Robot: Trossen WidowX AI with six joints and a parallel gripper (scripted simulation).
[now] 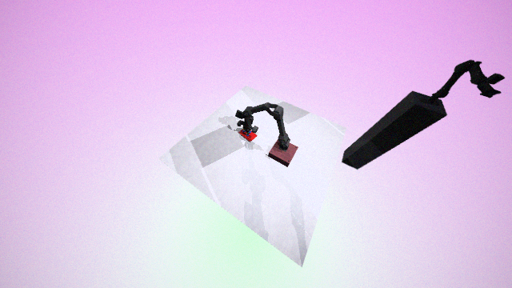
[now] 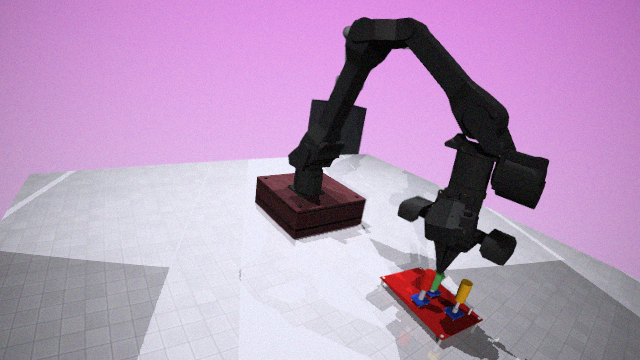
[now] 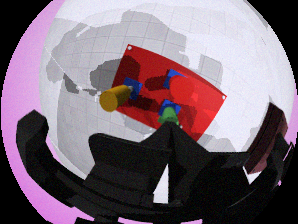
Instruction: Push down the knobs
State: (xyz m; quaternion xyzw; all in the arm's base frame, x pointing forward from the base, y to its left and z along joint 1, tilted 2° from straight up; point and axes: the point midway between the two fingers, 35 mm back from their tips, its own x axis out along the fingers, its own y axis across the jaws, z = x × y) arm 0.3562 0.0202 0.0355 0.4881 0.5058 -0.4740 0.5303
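My gripper tip is now 10 mm above the green knob. Also, from my gripper tip: yellow knob 60 mm ahead, 20 mm to the right.
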